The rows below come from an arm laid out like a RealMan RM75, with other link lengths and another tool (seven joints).
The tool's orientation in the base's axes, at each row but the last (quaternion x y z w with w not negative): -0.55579, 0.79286, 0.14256, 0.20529; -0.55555, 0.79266, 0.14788, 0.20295; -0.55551, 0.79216, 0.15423, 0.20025; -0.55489, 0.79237, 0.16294, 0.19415; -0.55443, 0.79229, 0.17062, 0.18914; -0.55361, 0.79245, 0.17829, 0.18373; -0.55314, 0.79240, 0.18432, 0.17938; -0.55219, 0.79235, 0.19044, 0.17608; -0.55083, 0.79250, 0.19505, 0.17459; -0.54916, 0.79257, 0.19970, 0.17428
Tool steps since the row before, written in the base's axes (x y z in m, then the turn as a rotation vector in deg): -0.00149, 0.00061, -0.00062, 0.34, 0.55, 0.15; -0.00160, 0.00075, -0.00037, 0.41, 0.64, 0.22; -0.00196, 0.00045, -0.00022, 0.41, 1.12, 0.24; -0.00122, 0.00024, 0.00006, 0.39, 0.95, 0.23; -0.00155, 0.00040, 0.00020, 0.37, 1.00, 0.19; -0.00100, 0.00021, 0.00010, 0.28, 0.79, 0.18; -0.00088, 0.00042, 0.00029, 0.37, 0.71, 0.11; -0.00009, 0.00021, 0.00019, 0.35, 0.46, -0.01; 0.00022, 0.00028, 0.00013, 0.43, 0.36, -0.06; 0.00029, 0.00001, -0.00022, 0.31, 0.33, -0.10
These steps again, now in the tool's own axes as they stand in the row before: 0.00024, 0.00161, 0.00057, -0.63, -0.13, 0.18; 0.00004, 0.00176, 0.00042, -0.76, -0.17, 0.17; 0.00033, 0.00199, 0.00012, -1.16, -0.01, 0.37; 0.00015, 0.00123, -0.00009, -1.01, -0.04, 0.30; 0.00006, 0.00160, -0.00015, -1.02, -0.01, 0.36; 0.00010, 0.00102, -0.00008, -0.82, 0.01, 0.25; -0.00020, 0.00099, -0.00012, -0.75, -0.11, 0.28; -0.00023, 0.00017, -0.00007, -0.48, -0.18, 0.26; -0.00036, -0.00010, 0.00004, -0.40, -0.30, 0.26; 0.00000, -0.00030, 0.00021, -0.32, -0.20, 0.27
